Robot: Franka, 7 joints.
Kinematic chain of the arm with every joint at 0, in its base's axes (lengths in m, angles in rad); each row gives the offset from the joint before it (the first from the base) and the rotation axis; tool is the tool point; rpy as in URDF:
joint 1: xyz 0 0 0.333 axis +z
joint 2: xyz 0 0 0 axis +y
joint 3: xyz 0 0 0.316 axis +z
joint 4: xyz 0.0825 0 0 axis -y
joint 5: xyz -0.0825 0 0.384 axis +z
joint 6: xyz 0 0 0 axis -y
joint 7: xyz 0.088 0 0 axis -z
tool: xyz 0 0 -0.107 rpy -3.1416 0 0
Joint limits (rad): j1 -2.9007..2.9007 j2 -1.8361..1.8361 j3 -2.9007..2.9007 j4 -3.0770..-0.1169 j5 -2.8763..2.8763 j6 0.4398..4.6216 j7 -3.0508..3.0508
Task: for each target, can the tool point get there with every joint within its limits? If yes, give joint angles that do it. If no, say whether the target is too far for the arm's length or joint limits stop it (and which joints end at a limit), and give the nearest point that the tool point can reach.
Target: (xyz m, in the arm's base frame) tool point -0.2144 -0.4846 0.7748
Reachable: yes | joints -0.4019 -0.0602 -1.6505 -1.2630 0.5584 1.4742 -0.4708
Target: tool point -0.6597 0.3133 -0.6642
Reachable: no: too far | nearest point -0.4825 0.2291 -0.2978 | short by 0.416 m
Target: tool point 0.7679 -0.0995 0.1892
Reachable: yes | joints 0.4451 1.4043 -0.8546 -1.1174 -1.7280 1.7570 0.6737
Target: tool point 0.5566 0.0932 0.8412
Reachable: yes | joints 2.3067 -0.8215 -1.1267 -1.4292 0.4701 3.5371 -0.7397
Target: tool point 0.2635 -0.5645 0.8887
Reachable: yes | joints 2.1284 -0.8548 1.5367 -0.3396 0.1122 3.2222 2.2691
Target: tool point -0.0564 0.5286 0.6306
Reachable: yes | joints -1.9764 -0.0417 -2.3611 -1.7051 1.7615 3.7831 -0.8825
